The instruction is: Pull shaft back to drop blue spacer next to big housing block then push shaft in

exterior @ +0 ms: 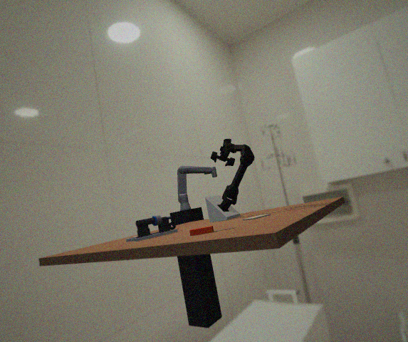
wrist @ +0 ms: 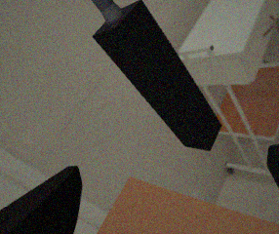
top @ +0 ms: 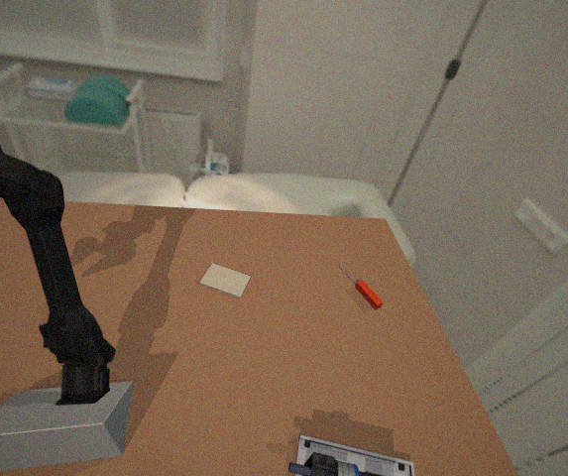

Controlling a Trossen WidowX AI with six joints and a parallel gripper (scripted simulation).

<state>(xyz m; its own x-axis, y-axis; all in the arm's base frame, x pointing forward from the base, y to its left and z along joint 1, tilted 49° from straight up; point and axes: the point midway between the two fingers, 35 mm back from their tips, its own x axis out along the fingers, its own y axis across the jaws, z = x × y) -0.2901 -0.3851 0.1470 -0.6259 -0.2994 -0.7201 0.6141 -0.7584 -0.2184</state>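
Right now my gripper tip is 770 mm short of the dark shaft, 340 mm above it and 30 mm to the right of it. The rest, counted from my gripper tip: white card: 580 mm ahead, 510 mm to the left, 420 mm below; then blue spacer: 810 mm ahead, 340 mm below, 20 mm to the left; then pale grey spacer: 790 mm ahead, 340 mm below, 20 mm to the left.
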